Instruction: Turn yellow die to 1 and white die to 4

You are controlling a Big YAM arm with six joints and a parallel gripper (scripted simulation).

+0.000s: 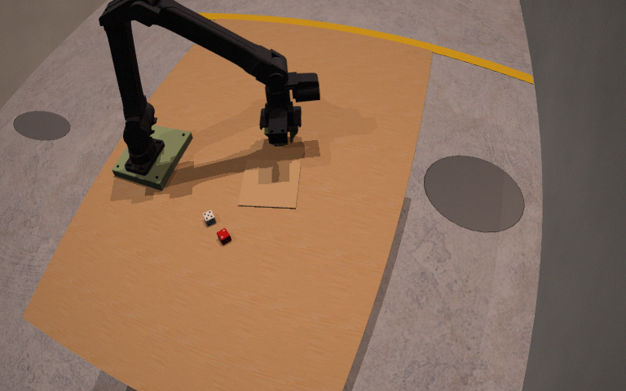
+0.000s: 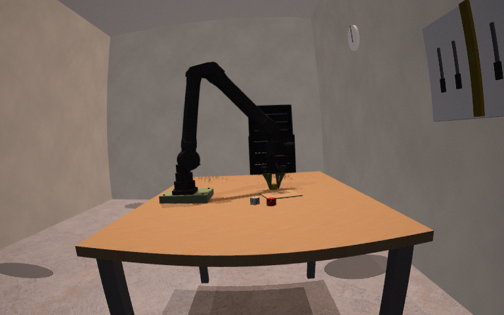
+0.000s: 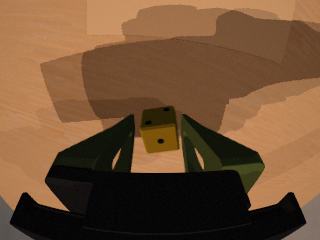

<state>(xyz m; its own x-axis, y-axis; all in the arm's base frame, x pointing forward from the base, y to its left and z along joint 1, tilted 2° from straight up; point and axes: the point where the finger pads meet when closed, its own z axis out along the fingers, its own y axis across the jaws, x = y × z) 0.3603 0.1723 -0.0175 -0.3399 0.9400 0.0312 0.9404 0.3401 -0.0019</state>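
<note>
Right now my hand is right at the yellow die. The rest, counted from my hand: tan mat 2 cm ahead, 13 cm to the right, 1 cm below; then red die 3 cm behind, 31 cm to the right; then white die 8 cm behind, 28 cm to the right.
</note>
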